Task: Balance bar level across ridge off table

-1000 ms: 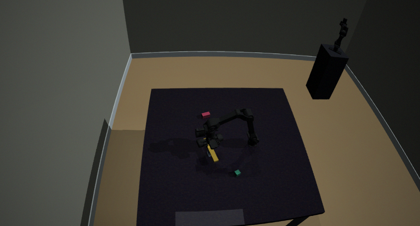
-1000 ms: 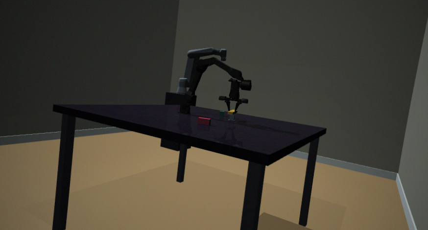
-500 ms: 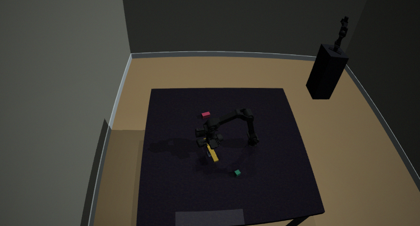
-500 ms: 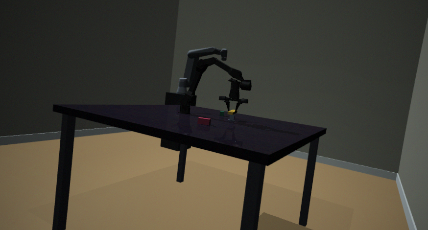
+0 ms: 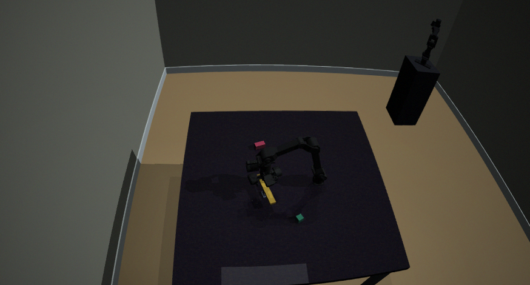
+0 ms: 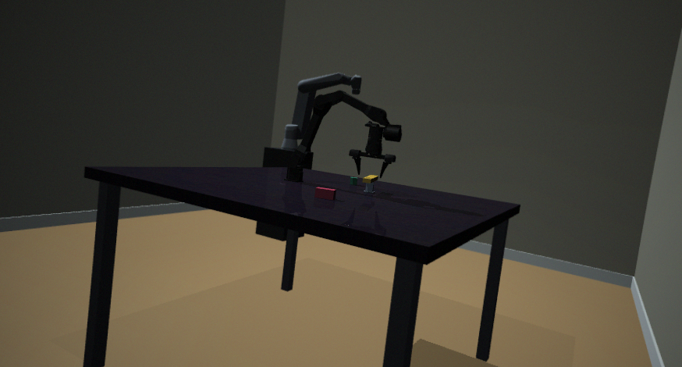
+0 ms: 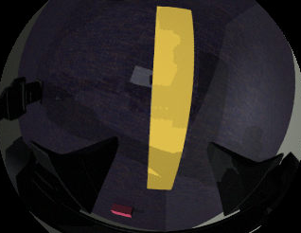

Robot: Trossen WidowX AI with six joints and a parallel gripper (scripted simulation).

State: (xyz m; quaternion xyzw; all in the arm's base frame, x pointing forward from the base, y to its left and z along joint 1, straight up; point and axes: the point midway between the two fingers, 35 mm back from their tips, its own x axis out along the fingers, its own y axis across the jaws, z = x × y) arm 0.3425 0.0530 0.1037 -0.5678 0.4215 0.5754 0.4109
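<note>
Right now the yellow bar is 3 cm to the left of my gripper tip, 1 cm below it and 1 cm behind it. From my gripper tip the other things lie so: green cube 21 cm to the left, 18 cm behind, 5 cm below; red block 34 cm to the right, 5 cm below, 1 cm ahead.
</note>
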